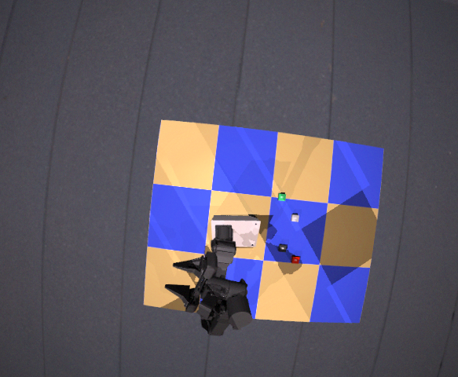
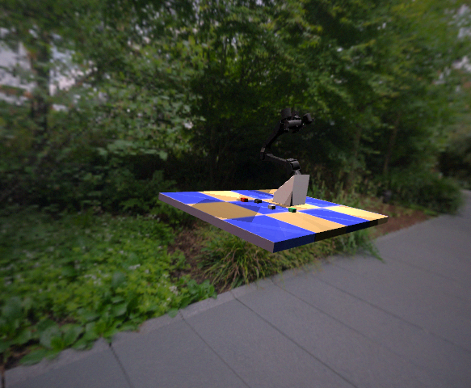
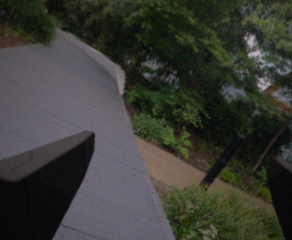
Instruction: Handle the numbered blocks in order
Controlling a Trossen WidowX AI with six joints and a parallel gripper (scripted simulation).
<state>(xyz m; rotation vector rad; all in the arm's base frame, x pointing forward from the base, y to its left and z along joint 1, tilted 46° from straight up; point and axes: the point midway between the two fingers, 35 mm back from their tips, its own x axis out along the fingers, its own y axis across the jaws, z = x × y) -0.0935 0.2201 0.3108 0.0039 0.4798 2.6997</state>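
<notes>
Now: gripper tip 52 cm above the black block, 40 cm short of it and 5 cm to the left of it. From my gripper tip the other things lie so: grey block: 52 cm below, 46 cm ahead, 9 cm to the left; red block: 52 cm below, 47 cm ahead, 11 cm to the right; green block: 52 cm below, 40 cm ahead, 18 cm to the left.
</notes>
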